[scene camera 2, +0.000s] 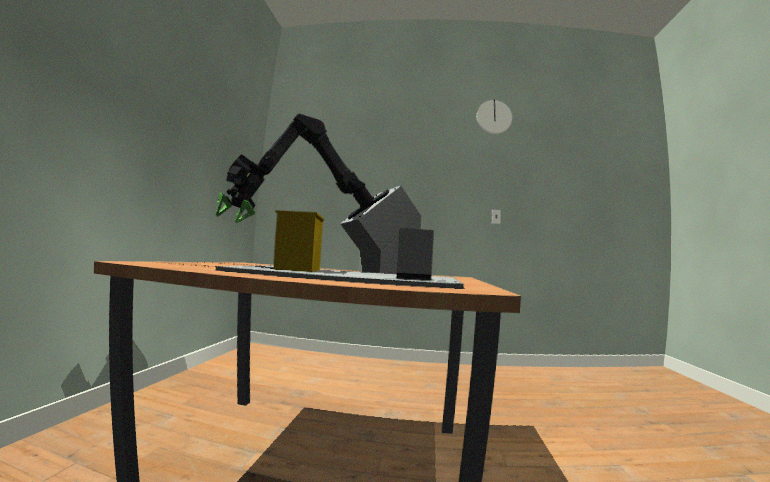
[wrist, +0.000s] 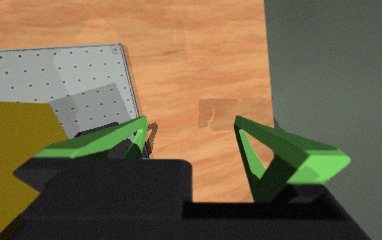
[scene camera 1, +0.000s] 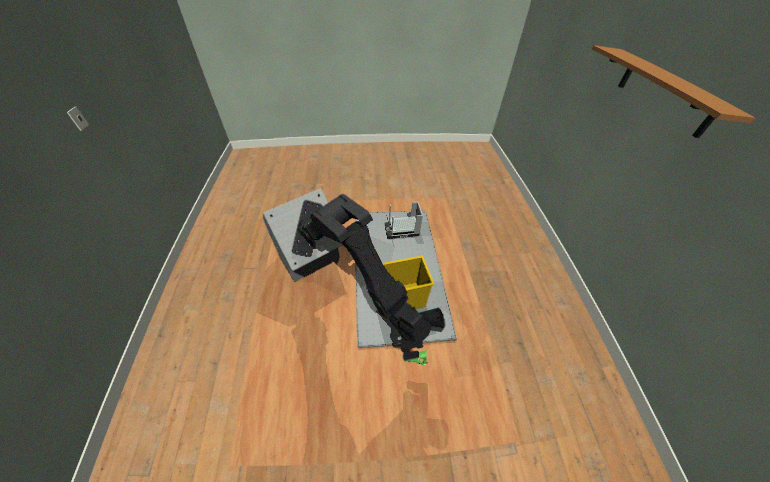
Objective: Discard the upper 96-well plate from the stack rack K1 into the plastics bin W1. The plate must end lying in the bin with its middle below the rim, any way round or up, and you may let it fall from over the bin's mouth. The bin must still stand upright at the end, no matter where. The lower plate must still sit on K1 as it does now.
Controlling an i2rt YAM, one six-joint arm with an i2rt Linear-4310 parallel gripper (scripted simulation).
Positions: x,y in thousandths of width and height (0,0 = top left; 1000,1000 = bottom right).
Labels:
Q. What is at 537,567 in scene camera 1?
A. A yellow plastics bin.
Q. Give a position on a yellow plastics bin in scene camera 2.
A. At 388,495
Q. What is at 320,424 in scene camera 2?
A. The gripper.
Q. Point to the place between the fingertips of the gripper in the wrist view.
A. At 499,502

